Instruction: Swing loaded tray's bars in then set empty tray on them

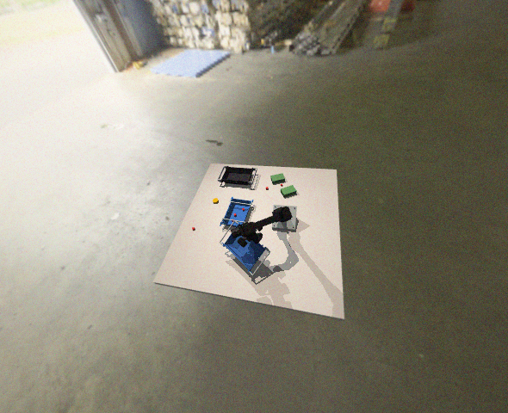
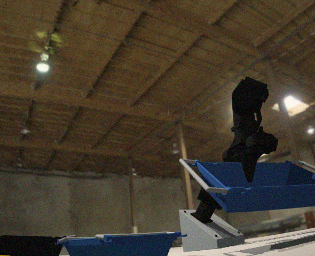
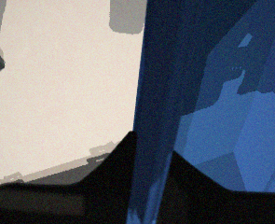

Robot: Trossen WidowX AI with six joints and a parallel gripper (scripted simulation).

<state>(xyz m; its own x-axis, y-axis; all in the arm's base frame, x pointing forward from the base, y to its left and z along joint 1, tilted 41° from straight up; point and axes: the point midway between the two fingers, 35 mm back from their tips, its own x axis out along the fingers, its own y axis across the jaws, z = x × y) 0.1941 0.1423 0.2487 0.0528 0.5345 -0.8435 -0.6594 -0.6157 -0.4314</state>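
My gripper tip is 60 mm to the right of the blue tray and 50 mm short of it. Also, from my gripper tip: yellow disc: 470 mm to the right, 400 mm ahead, 150 mm below.
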